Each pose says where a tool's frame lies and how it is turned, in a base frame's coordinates. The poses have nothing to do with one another.
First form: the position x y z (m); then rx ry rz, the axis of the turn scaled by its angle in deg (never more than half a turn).
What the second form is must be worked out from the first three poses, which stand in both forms.
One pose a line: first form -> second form
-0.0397, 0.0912, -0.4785, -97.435, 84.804, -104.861 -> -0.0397, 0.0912, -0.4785, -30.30, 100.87, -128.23
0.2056, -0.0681, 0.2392, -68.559, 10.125, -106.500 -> 0.2056, -0.0681, 0.2392, 22.31, 58.45, -140.89
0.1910, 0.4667, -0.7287, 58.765, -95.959, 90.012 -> 0.1910, 0.4667, -0.7287, -85.93, 95.95, -148.90
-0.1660, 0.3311, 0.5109, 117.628, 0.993, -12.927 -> -0.1660, 0.3311, 0.5109, -99.89, 117.20, 79.14
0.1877, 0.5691, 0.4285, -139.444, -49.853, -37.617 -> 0.1877, 0.5691, 0.4285, 64.18, 140.79, -155.16
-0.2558, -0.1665, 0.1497, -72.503, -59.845, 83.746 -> -0.2558, -0.1665, 0.1497, -177.97, 83.37, -77.05
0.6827, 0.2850, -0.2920, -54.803, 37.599, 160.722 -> 0.6827, 0.2850, -0.2920, 142.26, 44.86, 31.16
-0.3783, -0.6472, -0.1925, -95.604, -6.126, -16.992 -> -0.3783, -0.6472, -0.1925, 82.44, 95.31, -104.89
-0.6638, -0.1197, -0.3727, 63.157, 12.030, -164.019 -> -0.6638, -0.1197, -0.3727, -167.16, 42.78, -8.73
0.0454, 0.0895, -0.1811, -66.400, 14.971, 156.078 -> 0.0454, 0.0895, -0.1811, 161.99, 46.94, 7.40
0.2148, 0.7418, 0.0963, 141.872, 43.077, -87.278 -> 0.2148, 0.7418, 0.0963, -155.31, 118.57, -9.09
